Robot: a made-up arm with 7 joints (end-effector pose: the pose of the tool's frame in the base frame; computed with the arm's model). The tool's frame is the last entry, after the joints. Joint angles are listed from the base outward.
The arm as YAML. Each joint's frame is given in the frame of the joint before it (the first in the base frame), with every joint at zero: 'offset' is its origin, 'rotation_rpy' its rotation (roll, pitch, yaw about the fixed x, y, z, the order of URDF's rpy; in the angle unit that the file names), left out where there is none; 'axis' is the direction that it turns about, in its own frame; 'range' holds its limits. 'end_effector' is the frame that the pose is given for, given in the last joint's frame.
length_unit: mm
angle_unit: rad
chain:
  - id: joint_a
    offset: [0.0, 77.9, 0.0]
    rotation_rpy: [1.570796, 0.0, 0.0]
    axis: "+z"
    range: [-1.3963, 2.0]
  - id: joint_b
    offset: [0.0, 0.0, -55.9]
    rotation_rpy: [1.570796, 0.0, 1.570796]
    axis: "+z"
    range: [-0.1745, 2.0]
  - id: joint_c
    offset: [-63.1, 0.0, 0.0]
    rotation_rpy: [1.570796, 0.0, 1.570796]
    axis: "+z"
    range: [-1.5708, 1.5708]
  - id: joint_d
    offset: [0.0, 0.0, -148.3]
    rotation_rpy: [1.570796, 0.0, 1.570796]
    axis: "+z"
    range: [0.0, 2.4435]
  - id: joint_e
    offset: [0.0, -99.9, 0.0]
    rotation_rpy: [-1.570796, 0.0, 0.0]
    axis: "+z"
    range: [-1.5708, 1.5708]
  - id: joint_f
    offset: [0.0, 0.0, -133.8]
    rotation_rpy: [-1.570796, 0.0, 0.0]
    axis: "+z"
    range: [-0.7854, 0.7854]
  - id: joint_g
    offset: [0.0, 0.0, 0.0]
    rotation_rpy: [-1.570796, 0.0, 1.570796]
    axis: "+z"
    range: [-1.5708, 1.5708]
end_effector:
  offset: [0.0, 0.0, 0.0]
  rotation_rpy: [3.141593, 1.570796, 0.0]
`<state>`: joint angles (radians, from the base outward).
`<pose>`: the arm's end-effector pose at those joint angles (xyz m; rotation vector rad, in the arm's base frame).
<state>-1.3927 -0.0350 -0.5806 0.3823 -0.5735 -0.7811 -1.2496</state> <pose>-0.4066 0.0710 -0.1473 0.2149 -0.1828 -0.4527</pose>
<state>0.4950 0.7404 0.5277 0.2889 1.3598 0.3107 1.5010</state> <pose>0.1926 0.4523 -0.2356 -1.2035 -2.1817 0.5321</pose>
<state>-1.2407 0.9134 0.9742 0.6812 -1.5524 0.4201 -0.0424</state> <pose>-0.1092 0.5192 -0.1248 1.3090 1.2583 -1.3673</pose>
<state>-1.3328 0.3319 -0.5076 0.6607 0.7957 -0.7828 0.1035</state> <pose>-0.3563 0.1969 -0.2154 0.0174 -0.0219 0.1575</pose>
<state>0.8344 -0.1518 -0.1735 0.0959 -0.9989 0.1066 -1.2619</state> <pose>0.3396 0.0628 -0.2781 1.4865 -1.4722 -0.4600</pose>
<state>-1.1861 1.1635 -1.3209 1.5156 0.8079 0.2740 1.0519</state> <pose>-0.2531 0.2502 -0.1647 -1.4600 1.2720 0.0547</pose>
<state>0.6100 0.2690 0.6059 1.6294 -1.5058 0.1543 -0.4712</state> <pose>0.2461 0.3144 -0.0174 2.3697 -1.1643 0.1278</pose>
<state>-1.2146 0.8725 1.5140 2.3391 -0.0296 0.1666 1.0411</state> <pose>0.0942 0.2792 0.0249 0.6526 -0.6473 -1.3712</pose>
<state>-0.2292 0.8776 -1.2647 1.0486 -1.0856 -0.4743 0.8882</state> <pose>-0.0219 0.2627 -0.3626 -0.9509 0.7251 -2.5142</pose>
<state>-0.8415 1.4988 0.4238 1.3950 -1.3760 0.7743 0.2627</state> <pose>0.1966 0.3922 -0.1056 2.1437 0.4037 -1.4748</pose>
